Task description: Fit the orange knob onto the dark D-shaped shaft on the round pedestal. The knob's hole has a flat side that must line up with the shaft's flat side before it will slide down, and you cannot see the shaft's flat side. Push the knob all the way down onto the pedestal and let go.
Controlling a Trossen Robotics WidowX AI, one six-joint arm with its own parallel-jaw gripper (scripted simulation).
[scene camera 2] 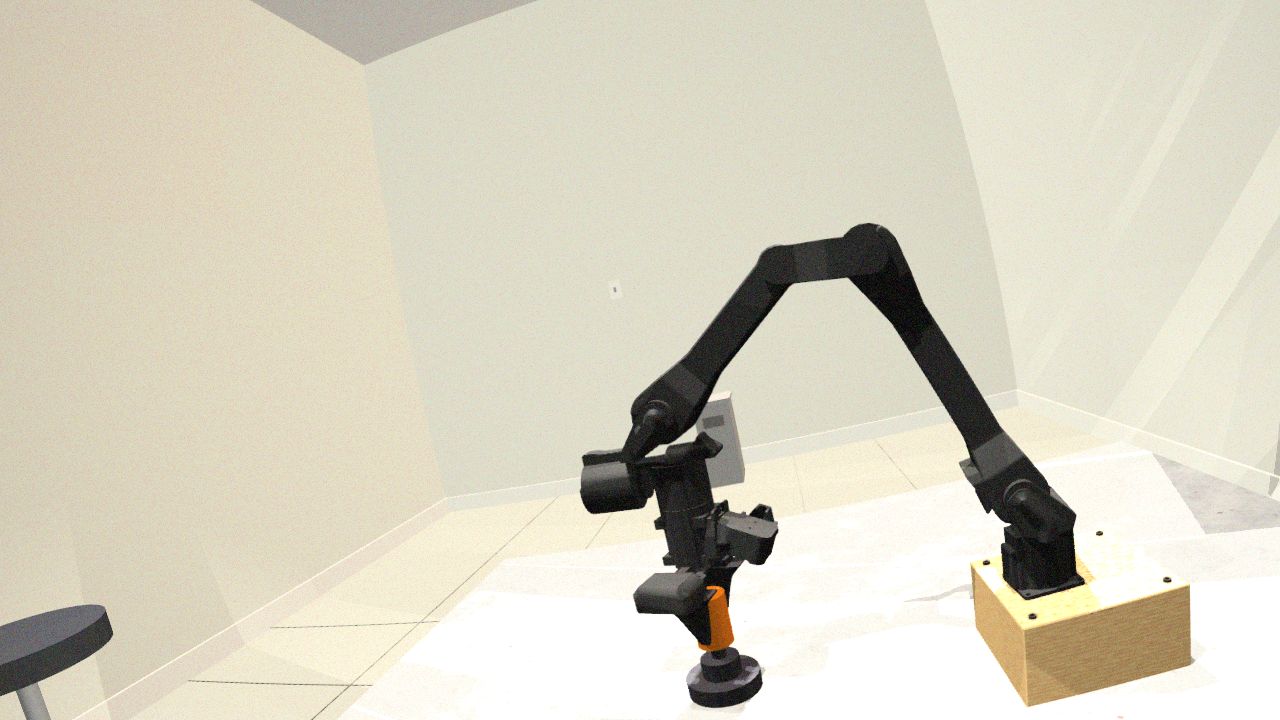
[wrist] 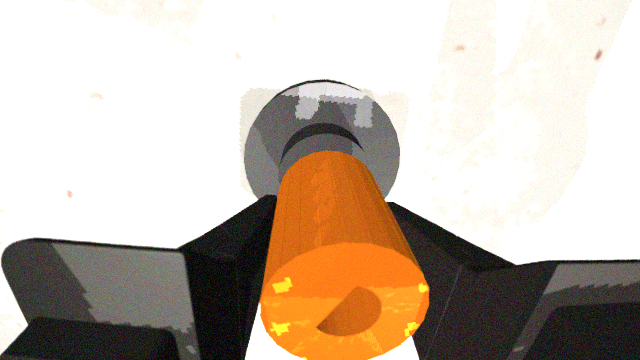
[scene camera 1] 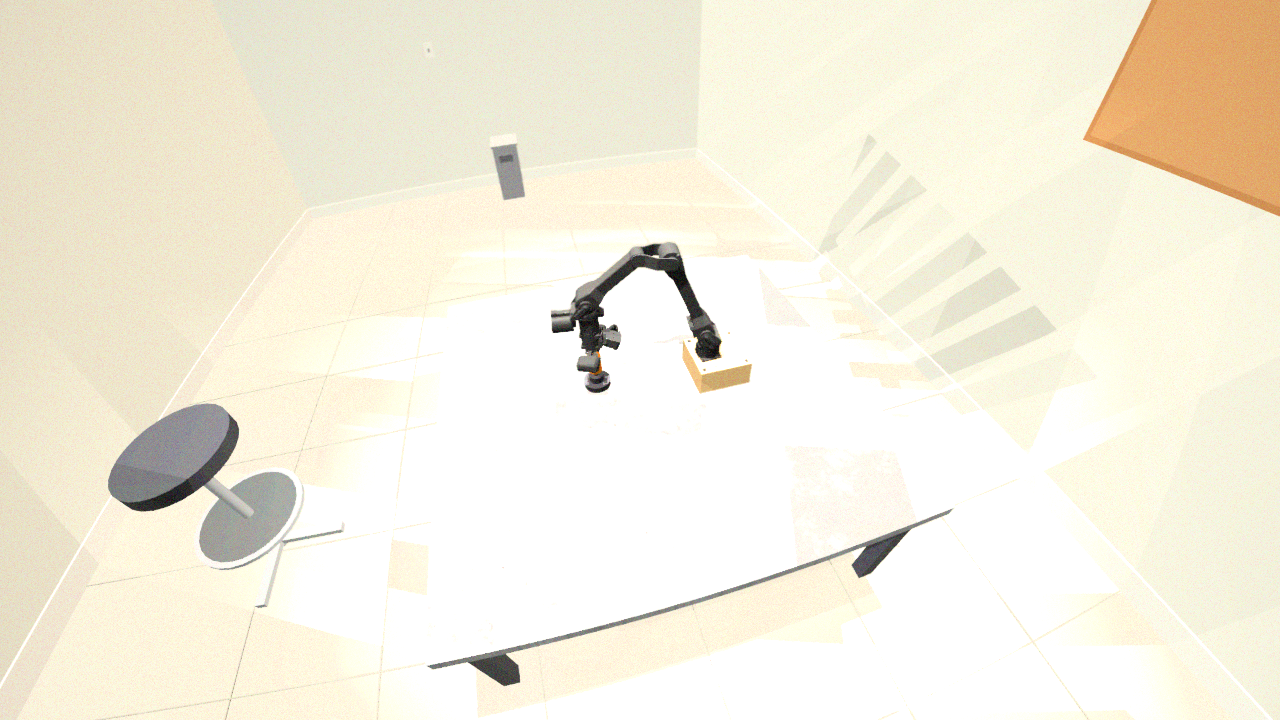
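In the wrist view there are a dark shaft [wrist: 315,115], an orange knob [wrist: 339,271] and the gripper [wrist: 329,209]. Scene camera 2 has the knob [scene camera 2: 722,633] along with the gripper [scene camera 2: 714,634], while scene camera 1 shows the gripper [scene camera 1: 595,367] as well.
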